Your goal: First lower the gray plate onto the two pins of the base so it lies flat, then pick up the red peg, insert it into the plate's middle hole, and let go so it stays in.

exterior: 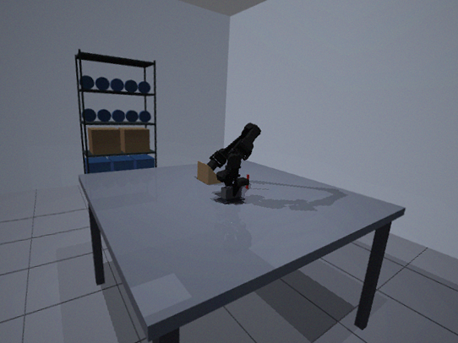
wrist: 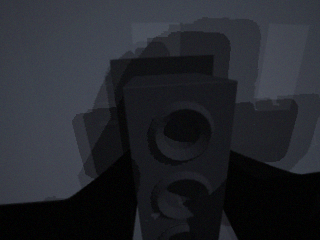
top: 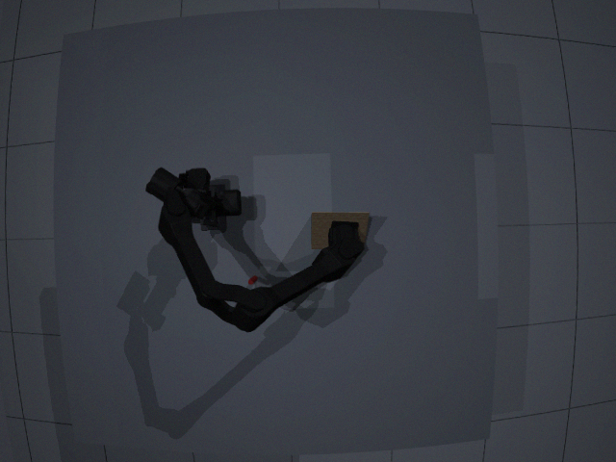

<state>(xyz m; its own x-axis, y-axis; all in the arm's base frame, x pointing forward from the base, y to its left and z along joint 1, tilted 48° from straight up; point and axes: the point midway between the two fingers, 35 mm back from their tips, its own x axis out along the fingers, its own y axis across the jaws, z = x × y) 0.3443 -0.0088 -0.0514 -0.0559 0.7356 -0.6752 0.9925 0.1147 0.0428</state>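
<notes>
My gripper tip is now 2 cm above the dark base. The rest, counted from my gripper tip: gray plate 3 cm above; then red peg 12 cm behind, 18 cm to the left, 1 cm above.
</notes>
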